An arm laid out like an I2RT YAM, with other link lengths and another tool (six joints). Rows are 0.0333 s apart.
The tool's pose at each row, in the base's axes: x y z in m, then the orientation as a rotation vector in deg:
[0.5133, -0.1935, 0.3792, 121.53, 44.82, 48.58]
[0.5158, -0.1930, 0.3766, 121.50, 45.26, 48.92]
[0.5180, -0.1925, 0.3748, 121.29, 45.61, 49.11]
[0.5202, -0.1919, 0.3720, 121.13, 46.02, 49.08]
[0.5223, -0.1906, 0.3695, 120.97, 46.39, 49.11]
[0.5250, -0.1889, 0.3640, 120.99, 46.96, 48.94]
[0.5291, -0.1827, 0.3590, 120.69, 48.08, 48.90]
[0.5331, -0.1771, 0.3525, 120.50, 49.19, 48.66]
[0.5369, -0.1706, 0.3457, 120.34, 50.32, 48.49]
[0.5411, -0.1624, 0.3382, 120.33, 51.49, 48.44]
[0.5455, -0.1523, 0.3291, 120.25, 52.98, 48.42]
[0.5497, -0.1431, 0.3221, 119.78, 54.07, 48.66]
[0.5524, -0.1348, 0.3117, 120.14, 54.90, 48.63]
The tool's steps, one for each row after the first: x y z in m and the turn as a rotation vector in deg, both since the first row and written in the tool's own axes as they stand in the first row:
[0.0010, -0.0017, 0.0031, 0.17, 0.40, -0.13]
[0.0021, -0.0028, 0.0055, 0.16, 0.67, -0.35]
[0.0030, -0.0047, 0.0084, 0.22, 0.80, -0.66]
[0.0044, -0.0069, 0.0108, 0.26, 0.96, -0.93]
[0.0055, -0.0114, 0.0151, 0.54, 1.04, -1.29]
[0.0109, -0.0177, 0.0185, 0.82, 1.42, -2.06]
[0.0152, -0.0249, 0.0228, 1.20, 1.66, -2.84]
[0.0201, -0.0329, 0.0268, 1.61, 1.95, -3.58]
[0.0262, -0.0423, 0.0308, 2.17, 2.33, -4.23]
[0.0332, -0.0539, 0.0351, 2.83, 2.85, -5.06]
[0.0402, -0.0635, 0.0384, 2.99, 3.45, -5.77]
[0.0446, -0.0756, 0.0428, 3.69, 3.70, -6.04]

